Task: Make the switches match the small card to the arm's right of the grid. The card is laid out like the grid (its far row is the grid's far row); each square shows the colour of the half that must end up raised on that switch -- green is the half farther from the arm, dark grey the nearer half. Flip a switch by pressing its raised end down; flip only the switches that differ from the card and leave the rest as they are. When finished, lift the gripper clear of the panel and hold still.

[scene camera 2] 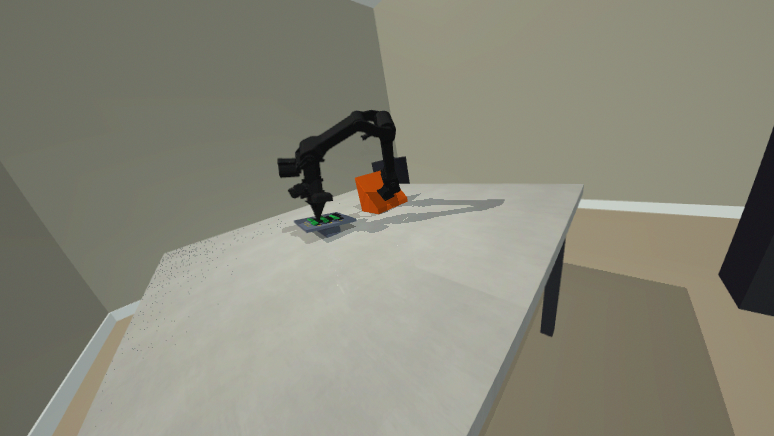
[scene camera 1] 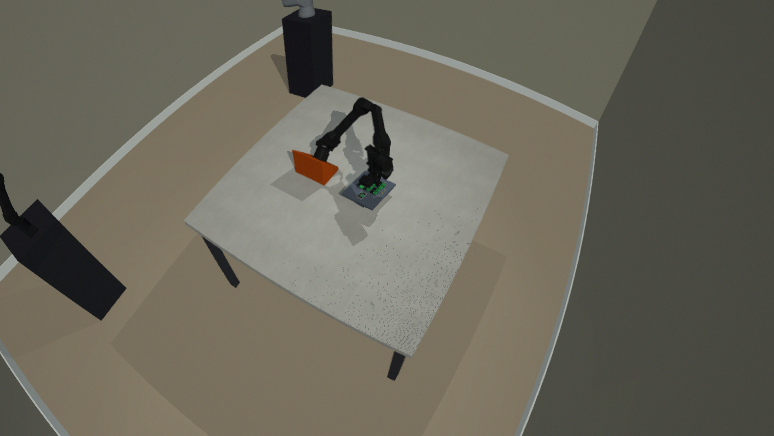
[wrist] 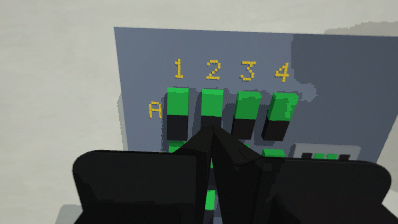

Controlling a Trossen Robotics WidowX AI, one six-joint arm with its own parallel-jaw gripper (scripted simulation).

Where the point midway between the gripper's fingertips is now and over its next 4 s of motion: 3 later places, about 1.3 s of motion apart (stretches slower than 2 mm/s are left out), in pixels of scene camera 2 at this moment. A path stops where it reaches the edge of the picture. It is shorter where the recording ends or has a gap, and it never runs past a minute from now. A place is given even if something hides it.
My gripper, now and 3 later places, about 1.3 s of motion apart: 318, 219; 312, 204; 309, 217; 309, 218
